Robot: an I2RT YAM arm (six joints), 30 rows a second.
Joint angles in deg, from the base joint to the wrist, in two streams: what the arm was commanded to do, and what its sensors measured. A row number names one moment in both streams.
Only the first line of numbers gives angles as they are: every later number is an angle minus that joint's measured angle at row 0.
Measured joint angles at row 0: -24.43, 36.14, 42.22, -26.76, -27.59, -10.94
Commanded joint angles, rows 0 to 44: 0.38, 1.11, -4.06, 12.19, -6.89, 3.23; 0.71, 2.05, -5.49, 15.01, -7.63, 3.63; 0.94, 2.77, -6.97, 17.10, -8.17, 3.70; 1.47, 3.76, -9.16, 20.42, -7.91, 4.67; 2.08, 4.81, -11.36, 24.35, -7.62, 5.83; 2.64, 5.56, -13.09, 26.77, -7.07, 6.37; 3.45, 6.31, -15.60, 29.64, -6.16, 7.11; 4.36, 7.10, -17.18, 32.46, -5.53, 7.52; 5.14, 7.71, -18.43, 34.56, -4.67, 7.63; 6.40, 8.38, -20.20, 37.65, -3.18, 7.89; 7.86, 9.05, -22.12, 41.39, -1.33, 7.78; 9.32, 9.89, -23.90, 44.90, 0.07, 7.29; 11.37, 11.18, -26.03, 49.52, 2.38, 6.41; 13.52, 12.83, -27.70, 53.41, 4.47, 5.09; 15.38, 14.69, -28.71, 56.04, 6.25, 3.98; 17.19, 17.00, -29.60, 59.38, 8.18, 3.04; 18.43, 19.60, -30.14, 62.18, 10.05, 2.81; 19.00, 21.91, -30.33, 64.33, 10.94, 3.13; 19.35, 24.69, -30.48, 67.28, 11.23, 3.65; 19.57, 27.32, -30.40, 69.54, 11.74, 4.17; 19.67, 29.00, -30.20, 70.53, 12.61, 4.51; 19.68, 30.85, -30.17, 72.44, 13.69, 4.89; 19.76, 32.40, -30.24, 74.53, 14.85, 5.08; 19.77, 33.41, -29.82, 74.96, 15.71, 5.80; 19.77, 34.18, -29.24, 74.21, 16.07, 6.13; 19.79, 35.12, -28.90, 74.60, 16.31, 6.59; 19.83, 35.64, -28.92, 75.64, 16.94, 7.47; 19.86, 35.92, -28.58, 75.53, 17.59, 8.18; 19.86, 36.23, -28.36, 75.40, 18.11, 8.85; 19.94, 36.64, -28.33, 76.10, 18.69, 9.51; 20.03, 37.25, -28.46, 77.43, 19.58, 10.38; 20.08, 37.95, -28.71, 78.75, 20.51, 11.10; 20.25, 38.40, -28.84, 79.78, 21.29, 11.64; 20.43, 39.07, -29.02, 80.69, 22.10, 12.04; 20.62, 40.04, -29.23, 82.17, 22.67, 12.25; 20.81, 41.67, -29.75, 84.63, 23.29, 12.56; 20.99, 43.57, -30.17, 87.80, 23.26, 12.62; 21.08, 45.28, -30.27, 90.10, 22.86, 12.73; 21.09, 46.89, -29.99, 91.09, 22.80, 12.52; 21.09, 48.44, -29.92, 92.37, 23.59, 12.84; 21.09, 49.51, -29.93, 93.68, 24.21, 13.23; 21.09, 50.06, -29.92, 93.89, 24.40, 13.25; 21.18, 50.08, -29.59, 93.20, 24.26, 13.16; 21.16, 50.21, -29.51, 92.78, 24.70, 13.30; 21.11, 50.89, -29.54, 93.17, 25.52, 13.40
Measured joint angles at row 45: 20.75, 50.14, -29.71, 87.14, 23.32, 11.85
